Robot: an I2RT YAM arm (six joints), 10 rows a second.
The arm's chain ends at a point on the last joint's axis. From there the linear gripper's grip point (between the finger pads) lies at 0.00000 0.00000 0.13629 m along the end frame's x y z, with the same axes.
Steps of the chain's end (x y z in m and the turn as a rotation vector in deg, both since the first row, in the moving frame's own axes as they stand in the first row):
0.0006, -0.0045, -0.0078, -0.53, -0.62, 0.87
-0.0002, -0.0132, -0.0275, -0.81, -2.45, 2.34
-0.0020, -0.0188, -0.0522, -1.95, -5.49, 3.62
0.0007, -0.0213, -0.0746, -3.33, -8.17, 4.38
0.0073, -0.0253, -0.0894, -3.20, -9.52, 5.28
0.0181, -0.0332, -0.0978, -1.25, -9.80, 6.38
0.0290, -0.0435, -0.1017, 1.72, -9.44, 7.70
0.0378, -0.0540, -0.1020, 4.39, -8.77, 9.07
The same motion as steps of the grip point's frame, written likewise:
-0.0009, -0.0033, -0.0078, -0.53, -0.62, 0.87
-0.0061, -0.0114, -0.0276, -0.81, -2.45, 2.34
-0.0152, -0.0146, -0.0529, -1.95, -5.49, 3.62
-0.0189, -0.0142, -0.0762, -3.33, -8.17, 4.38
-0.0155, -0.0188, -0.0915, -3.20, -9.52, 5.28
-0.0052, -0.0315, -0.0998, -1.25, -9.80, 6.38
0.0070, -0.0491, -0.1036, 1.72, -9.44, 7.70
0.0180, -0.0660, -0.1040, 4.39, -8.77, 9.07

